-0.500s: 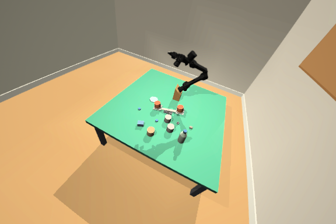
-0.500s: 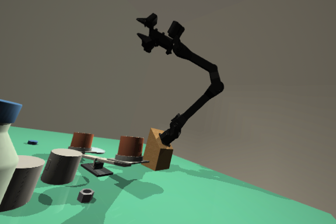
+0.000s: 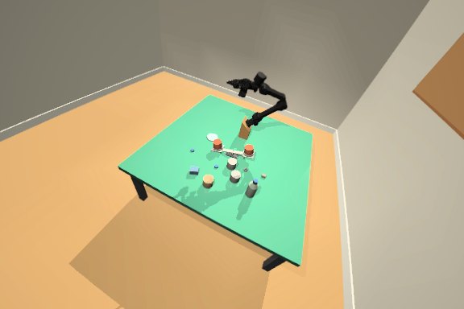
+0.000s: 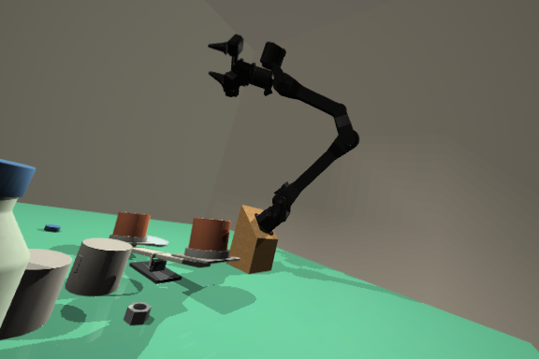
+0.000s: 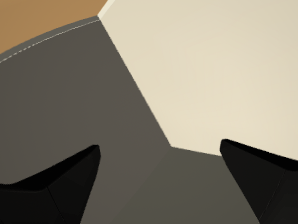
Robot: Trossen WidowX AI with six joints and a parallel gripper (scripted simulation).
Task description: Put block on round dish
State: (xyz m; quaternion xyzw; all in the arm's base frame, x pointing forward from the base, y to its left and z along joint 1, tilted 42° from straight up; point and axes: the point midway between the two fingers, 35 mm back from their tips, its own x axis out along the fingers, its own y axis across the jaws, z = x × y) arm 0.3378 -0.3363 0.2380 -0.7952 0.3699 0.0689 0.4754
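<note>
Right now my gripper tip is 54 cm above the pale green block, 5 cm short of it and 1 cm to the right of it. From my gripper tip the other things lie so: balance (55 cm below, 14 cm to the left, 2 cm ahead); blue block (56 cm below, 34 cm ahead); pale round dish (58 cm below, 10 cm to the right, 6 cm behind).
</note>
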